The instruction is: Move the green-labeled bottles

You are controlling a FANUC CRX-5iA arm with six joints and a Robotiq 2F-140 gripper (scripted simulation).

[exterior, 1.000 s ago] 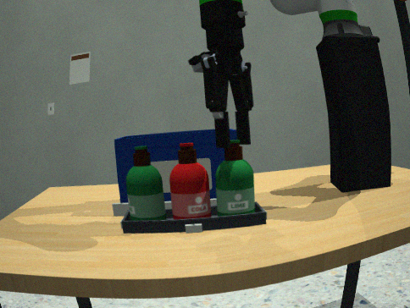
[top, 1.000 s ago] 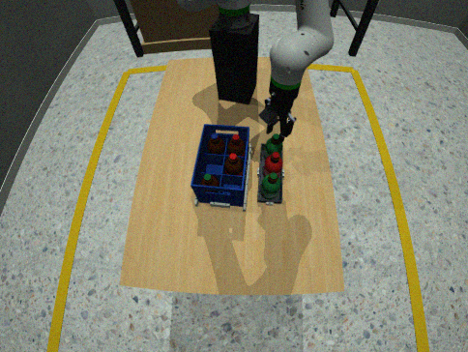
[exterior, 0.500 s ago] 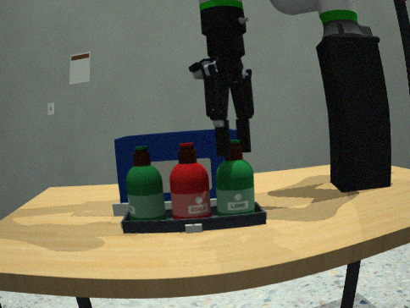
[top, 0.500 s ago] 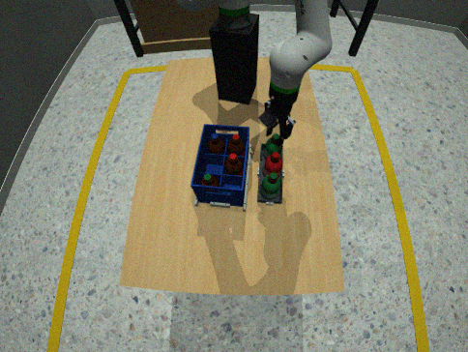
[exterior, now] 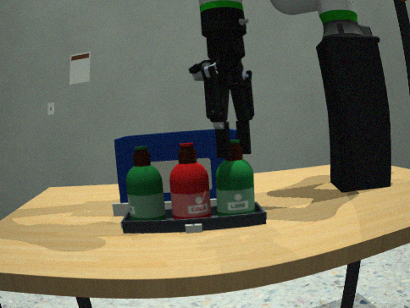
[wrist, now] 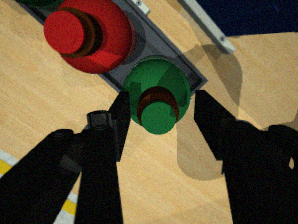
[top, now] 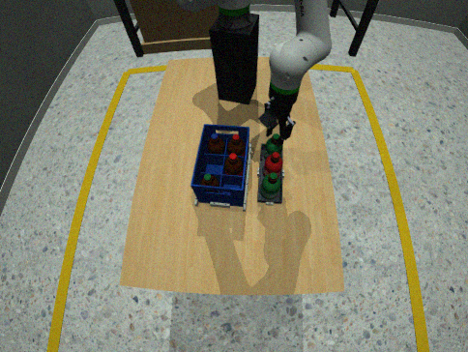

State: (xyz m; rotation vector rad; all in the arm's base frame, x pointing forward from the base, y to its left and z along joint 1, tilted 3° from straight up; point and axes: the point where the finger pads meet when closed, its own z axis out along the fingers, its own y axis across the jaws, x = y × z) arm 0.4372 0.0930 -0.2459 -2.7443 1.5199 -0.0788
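The red cola bottle is 9 cm ahead of my hand, 2 cm to the right of it and 8 cm below it. Also, from my hand: blue crate 6 cm ahead, 22 cm to the right, 8 cm below; tray 9 cm ahead, 2 cm to the right, 15 cm below.
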